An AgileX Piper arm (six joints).
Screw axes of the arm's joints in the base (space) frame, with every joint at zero. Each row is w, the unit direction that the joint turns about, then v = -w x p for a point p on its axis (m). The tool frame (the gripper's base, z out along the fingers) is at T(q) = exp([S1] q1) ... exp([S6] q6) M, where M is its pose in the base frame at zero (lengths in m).
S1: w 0 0 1 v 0 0 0
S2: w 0 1 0 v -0.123 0 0
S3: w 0 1 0 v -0.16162 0 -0.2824
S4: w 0.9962 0 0.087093 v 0 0.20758 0
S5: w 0 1 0 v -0.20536 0 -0.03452
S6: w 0.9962 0 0.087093 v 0 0.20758 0
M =
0.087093 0 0.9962 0.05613
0 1 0 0
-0.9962 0 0.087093 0.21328
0 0 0 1
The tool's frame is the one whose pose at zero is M.
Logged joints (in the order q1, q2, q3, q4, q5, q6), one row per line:
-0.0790 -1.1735 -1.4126 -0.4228 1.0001 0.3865
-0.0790 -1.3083 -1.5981 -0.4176 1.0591 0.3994
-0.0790 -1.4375 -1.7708 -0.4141 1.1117 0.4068
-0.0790 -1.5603 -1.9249 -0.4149 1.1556 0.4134
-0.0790 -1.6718 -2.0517 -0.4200 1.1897 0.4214
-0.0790 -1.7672 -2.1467 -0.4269 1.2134 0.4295
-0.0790 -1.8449 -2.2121 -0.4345 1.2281 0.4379
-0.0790 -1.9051 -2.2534 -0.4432 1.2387 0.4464
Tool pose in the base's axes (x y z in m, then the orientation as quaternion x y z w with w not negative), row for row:
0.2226 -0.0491 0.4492 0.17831 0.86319 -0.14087 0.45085
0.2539 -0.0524 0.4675 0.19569 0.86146 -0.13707 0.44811
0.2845 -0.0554 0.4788 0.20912 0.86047 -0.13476 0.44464
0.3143 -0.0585 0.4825 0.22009 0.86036 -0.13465 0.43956
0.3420 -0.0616 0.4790 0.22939 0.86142 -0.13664 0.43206
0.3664 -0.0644 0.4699 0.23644 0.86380 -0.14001 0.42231
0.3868 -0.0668 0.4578 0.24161 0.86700 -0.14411 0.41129
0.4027 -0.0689 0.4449 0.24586 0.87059 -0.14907 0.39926
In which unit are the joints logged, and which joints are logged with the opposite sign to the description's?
The joints are logged in radians. Opposite sign: q2.
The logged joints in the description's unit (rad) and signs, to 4 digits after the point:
-0.0790 1.1735 -1.4126 -0.4228 1.0001 0.3865
-0.0790 1.3083 -1.5981 -0.4176 1.0591 0.3994
-0.0790 1.4375 -1.7708 -0.4141 1.1117 0.4068
-0.0790 1.5603 -1.9249 -0.4149 1.1556 0.4134
-0.0790 1.6718 -2.0517 -0.4200 1.1897 0.4214
-0.0790 1.7672 -2.1467 -0.4269 1.2134 0.4295
-0.0790 1.8449 -2.2121 -0.4345 1.2281 0.4379
-0.0790 1.9051 -2.2534 -0.4432 1.2387 0.4464

